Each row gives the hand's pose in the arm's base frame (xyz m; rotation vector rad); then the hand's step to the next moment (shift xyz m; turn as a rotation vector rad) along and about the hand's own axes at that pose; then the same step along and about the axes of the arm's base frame.
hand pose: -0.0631 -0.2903 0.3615 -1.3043 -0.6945 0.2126
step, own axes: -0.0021 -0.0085 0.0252 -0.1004 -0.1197 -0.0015
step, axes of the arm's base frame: -0.0182 0.0170 0.0096 -0.1055 -0.0863 0.0764
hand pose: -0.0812 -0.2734 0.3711 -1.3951 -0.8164 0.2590
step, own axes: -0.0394 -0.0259 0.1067 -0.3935 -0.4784 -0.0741
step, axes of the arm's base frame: -0.1040 0.0525 0.0060 -0.3724 -0.3924 0.3107
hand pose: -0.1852 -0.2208 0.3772 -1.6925 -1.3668 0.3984
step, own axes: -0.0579 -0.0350 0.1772 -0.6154 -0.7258 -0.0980
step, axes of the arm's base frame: -0.1678 0.0246 -0.0850 -0.5815 -0.6056 0.4585
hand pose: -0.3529 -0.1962 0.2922 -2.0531 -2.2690 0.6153
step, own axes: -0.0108 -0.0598 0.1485 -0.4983 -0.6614 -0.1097
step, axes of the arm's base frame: -0.0962 -0.0544 -0.1163 -0.5327 -0.4862 0.4214
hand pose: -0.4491 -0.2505 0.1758 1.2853 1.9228 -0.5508
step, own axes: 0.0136 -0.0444 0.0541 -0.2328 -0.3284 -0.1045
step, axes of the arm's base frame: -0.0249 -0.0476 -0.0469 -0.2849 -0.1979 0.2294
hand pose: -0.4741 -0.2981 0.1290 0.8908 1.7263 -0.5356
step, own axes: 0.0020 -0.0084 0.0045 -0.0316 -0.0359 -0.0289
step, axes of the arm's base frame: -0.0041 -0.0079 -0.0040 -0.0408 -0.0108 0.0366
